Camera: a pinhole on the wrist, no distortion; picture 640 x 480 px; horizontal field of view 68.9 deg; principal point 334.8 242.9 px. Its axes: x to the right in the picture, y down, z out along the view. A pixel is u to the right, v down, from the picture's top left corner.
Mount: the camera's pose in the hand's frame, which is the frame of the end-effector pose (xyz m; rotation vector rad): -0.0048 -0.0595 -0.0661 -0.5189 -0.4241 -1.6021
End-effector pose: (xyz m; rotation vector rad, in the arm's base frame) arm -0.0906 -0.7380 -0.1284 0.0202 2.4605 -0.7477
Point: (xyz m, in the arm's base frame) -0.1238 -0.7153 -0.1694
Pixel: 150 410
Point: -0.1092 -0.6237 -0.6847
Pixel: 203 435
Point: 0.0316 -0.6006 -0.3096
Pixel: 132 157
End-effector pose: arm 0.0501 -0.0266 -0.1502 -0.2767 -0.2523 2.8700
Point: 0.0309 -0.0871 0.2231
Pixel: 588 155
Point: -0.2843 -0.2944 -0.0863
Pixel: 122 460
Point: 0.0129 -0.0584 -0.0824
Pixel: 361 265
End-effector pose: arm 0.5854 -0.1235 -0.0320 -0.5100 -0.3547 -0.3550
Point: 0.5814 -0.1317 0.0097
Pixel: 450 307
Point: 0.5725 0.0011 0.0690
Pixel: 387 219
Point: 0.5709 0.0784 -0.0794
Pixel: 113 44
